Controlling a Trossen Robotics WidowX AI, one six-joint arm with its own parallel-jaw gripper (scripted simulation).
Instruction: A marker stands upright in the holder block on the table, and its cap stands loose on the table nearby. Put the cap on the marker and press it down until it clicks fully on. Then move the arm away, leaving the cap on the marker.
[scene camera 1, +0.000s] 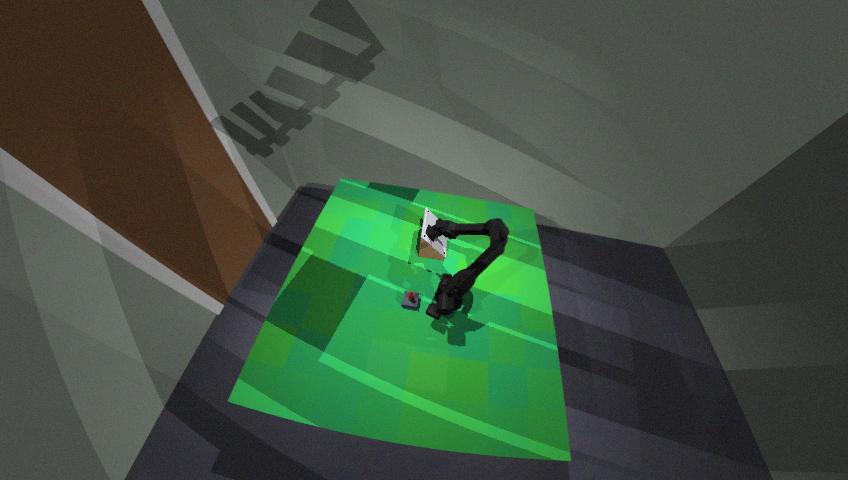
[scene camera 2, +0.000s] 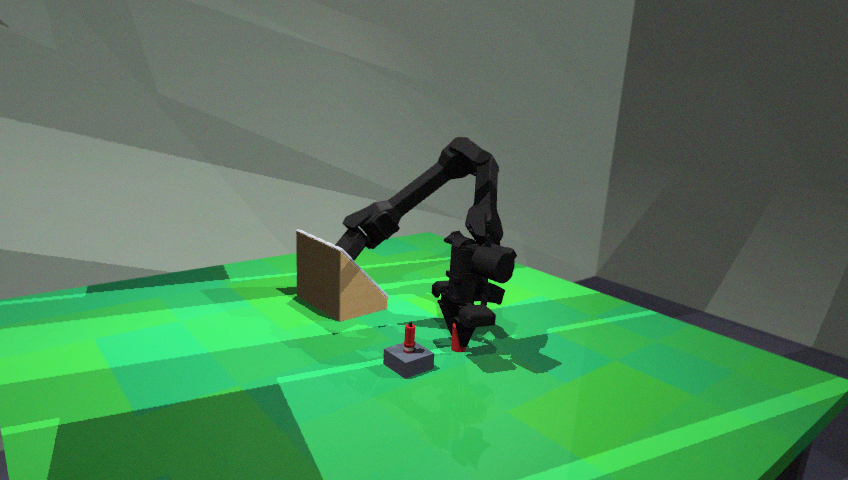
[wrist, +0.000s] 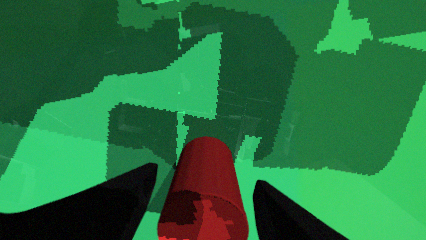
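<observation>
The gripper (scene camera 2: 458, 341), (wrist: 206, 180) is visible.
</observation>
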